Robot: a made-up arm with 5 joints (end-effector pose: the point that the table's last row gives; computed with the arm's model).
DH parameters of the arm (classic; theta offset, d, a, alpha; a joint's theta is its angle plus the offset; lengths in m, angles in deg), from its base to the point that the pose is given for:
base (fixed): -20.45 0 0.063 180
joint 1: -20.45 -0.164 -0.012 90
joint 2: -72.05 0 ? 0
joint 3: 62.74 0 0.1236 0
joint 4: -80.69 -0.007 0.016 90
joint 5: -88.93 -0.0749 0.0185 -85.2
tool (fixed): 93.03 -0.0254 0 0
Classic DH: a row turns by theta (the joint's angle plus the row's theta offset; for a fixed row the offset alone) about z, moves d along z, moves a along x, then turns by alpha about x.
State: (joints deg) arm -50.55 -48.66 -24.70 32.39 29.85
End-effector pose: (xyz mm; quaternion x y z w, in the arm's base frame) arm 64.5 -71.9 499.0 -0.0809 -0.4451 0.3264 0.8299
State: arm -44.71 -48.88 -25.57 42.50 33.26
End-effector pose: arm 62.6 -70.0 491.0 -0.1610 -0.3835 0.3036 0.8572
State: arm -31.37 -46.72 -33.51 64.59 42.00
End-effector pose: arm 54.3 -69.2 480.3 -0.3139 -0.2495 0.2376 0.8847
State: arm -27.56 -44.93 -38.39 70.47 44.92
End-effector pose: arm 50.8 -69.2 480.9 -0.3508 -0.2208 0.2135 0.8847
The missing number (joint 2, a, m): 0.185
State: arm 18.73 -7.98 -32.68 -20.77 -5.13
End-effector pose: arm 189.4 -91.2 503.4 -0.0724 -0.5421 -0.0977 0.8315
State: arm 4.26 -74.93 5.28 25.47 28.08
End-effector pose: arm -33.6 -50.7 441.9 -0.2620 -0.3853 -0.0942 0.8798
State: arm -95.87 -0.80 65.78 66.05 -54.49
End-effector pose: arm 51.5 28.7 189.8 -0.4607 0.6717 0.0362 0.5791
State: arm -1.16 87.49 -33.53 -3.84 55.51
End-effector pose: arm 376.8 -53.9 -20.0 -0.4149 0.3461 0.2481 0.8041
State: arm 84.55 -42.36 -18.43 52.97 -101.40
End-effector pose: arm 83.0 -49.5 461.5 0.5054 -0.5820 -0.4004 0.4955
